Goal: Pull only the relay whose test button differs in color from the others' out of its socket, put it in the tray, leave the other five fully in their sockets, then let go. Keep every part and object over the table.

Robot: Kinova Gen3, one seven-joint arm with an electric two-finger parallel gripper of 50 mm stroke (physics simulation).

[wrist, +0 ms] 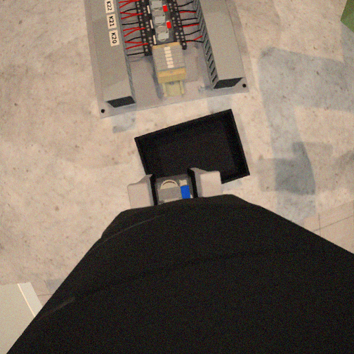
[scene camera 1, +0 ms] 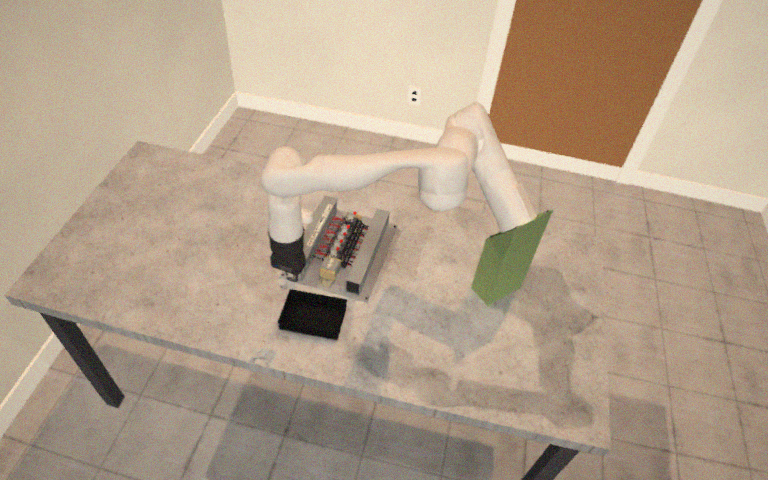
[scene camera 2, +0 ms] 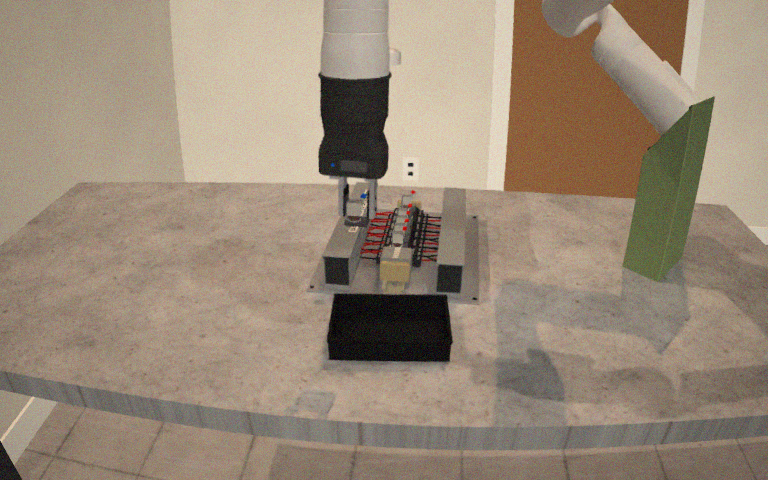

Note:
In view: my gripper (scene camera 2: 357, 214), a relay (wrist: 168, 188) and a black tray (scene camera 2: 361, 326).
My gripper also shows in the wrist view (wrist: 172, 183) and in scene camera 1 (scene camera 1: 293, 274). The black tray also shows in the wrist view (wrist: 207, 145) and in scene camera 1 (scene camera 1: 302, 312).

